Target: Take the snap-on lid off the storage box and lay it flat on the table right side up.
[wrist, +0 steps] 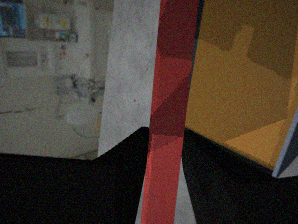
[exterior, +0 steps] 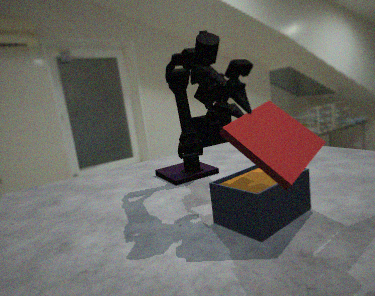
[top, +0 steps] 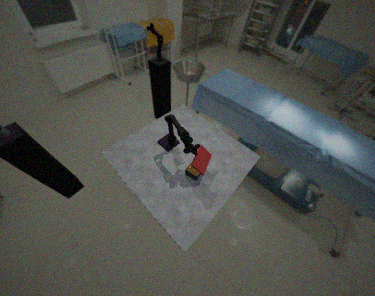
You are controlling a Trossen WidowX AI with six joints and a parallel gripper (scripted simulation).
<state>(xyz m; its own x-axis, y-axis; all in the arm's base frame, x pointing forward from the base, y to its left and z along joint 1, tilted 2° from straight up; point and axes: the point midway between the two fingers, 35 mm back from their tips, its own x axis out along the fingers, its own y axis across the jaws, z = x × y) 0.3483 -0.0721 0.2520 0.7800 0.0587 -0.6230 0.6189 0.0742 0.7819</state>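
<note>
My gripper tip is 60 mm short of the red lid, 50 mm above it and 20 mm to the right of it. Also, from my gripper tip: storage box (190 mm below, 40 mm ahead, 20 mm to the right).
</note>
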